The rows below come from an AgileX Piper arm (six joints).
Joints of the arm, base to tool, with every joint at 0 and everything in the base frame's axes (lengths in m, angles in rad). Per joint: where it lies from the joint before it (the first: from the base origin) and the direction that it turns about. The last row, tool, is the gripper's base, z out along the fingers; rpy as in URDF.
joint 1: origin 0 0 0.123 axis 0 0 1
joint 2: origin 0 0 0 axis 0 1 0
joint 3: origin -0.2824 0 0.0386 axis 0 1 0
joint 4: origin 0.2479 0 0.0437 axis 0.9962 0 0.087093
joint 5: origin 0 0 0 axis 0 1 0
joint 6: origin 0.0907 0 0.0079 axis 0.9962 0 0.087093
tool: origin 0 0 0 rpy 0 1.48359 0
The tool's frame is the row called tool.
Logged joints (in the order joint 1, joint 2, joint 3, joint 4, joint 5, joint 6), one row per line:
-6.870, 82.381, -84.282, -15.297, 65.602, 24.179
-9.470, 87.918, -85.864, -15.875, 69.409, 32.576
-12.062, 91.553, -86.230, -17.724, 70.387, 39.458
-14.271, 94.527, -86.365, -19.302, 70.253, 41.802
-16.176, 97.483, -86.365, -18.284, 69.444, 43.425
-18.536, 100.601, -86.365, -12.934, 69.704, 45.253
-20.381, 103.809, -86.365, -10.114, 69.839, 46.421
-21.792, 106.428, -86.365, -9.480, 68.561, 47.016
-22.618, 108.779, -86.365, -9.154, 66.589, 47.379
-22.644, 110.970, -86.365, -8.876, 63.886, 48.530
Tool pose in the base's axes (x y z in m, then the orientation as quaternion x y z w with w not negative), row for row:
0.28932, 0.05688, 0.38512, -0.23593, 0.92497, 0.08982, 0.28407
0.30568, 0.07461, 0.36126, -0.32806, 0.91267, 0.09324, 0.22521
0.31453, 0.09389, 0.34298, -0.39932, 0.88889, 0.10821, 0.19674
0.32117, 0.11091, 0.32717, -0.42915, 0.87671, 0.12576, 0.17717
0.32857, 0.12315, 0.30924, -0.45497, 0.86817, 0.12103, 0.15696
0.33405, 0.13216, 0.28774, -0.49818, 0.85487, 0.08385, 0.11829
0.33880, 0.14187, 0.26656, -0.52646, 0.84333, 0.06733, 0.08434
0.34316, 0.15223, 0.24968, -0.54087, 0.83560, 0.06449, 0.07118
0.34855, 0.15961, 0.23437, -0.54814, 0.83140, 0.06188, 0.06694
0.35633, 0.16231, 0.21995, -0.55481, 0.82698, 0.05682, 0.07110
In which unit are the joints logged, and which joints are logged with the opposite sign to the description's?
The joints are logged in degrees. Opposite sign: joint 1, joint 4, joint 6.
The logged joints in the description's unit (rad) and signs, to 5 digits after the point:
0.11990, 1.43782, -1.47100, 0.26698, 1.14497, -0.42200
0.16528, 1.53446, -1.49861, 0.27707, 1.21142, -0.56856
0.21052, 1.59790, -1.50500, 0.30934, 1.22848, -0.68867
0.24908, 1.64981, -1.50735, 0.33688, 1.22615, -0.72958
0.28232, 1.70140, -1.50735, 0.31912, 1.21203, -0.75791
0.32351, 1.75582, -1.50735, 0.22574, 1.21656, -0.78981
0.35572, 1.81181, -1.50735, 0.17652, 1.21892, -0.81020
0.38034, 1.85752, -1.50735, 0.16546, 1.19662, -0.82058
0.39476, 1.89855, -1.50735, 0.15977, 1.16220, -0.82692
0.39521, 1.93679, -1.50735, 0.15492, 1.11502, -0.84701

